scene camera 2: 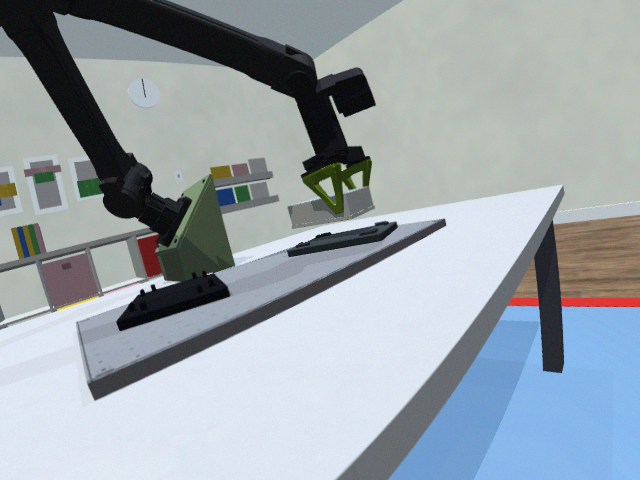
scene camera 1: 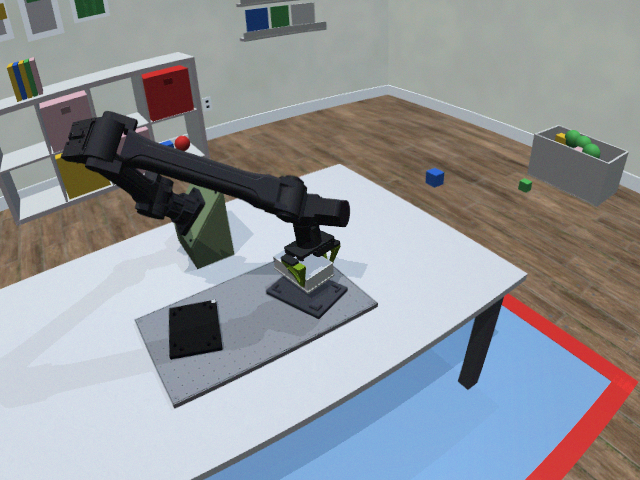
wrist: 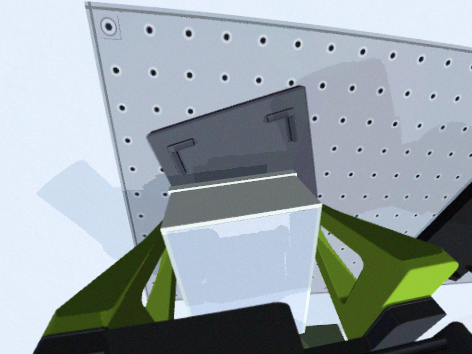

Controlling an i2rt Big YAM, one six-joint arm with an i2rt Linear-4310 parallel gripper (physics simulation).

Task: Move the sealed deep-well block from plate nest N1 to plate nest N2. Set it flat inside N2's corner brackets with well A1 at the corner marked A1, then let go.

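Pixels of known places: gripper, fingertip midpoint: (scene camera 2: 353,208) (scene camera 1: 315,277) (wrist: 238,210); arm's base, origin of the base link: (scene camera 2: 176,222) (scene camera 1: 191,212).
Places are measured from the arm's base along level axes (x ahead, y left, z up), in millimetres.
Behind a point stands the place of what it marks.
Note:
The sealed deep-well block (scene camera 1: 320,279) @[x 379, y 213, z -59 mm] (scene camera 2: 311,212) @[x 318, y 153, z -53 mm] (wrist: 245,270) @[x 342, y 204, z -33 mm], pale with a light top, is between the fingers of my gripper (scene camera 1: 316,271) @[x 361, y 209, z -64 mm] (scene camera 2: 347,200) @[x 361, y 209, z -64 mm] (wrist: 238,210) @[x 361, y 209, z -64 mm], which is shut on it. It hangs nearly level, a little above the dark grey nest (scene camera 1: 305,299) @[x 378, y 171, z -105 mm] (scene camera 2: 343,242) @[x 391, y 145, z -108 mm] (wrist: 230,130) @[x 404, y 219, z -104 mm] with L-shaped corner brackets. In the wrist view two brackets show beyond the block; the block hides the near part of the nest. The black nest (scene camera 1: 195,329) @[x 349, y -98, z -104 mm] (scene camera 2: 175,302) @[x 416, y -114, z -105 mm] with upright pegs is empty and has a small white mark at one corner. I cannot read nest labels or well A1.
Both nests stand on a grey perforated board (scene camera 1: 180,382) @[x 476, y -171, z -116 mm] (scene camera 2: 103,356) @[x 477, y -191, z -116 mm] (wrist: 225,57) @[x 451, y 230, z -116 mm] on the white table (scene camera 1: 423,248) @[x 331, y 564, z -129 mm] (scene camera 2: 268,392) @[x 616, y -115, z -129 mm]. The arm's green wedge-shaped base (scene camera 1: 214,235) @[x 85, y 38, z -43 mm] (scene camera 2: 199,237) @[x 87, y 21, z -47 mm] stands behind the board. A low shelf unit, a grey toy bin (scene camera 1: 573,173) and loose cubes are beyond the table.

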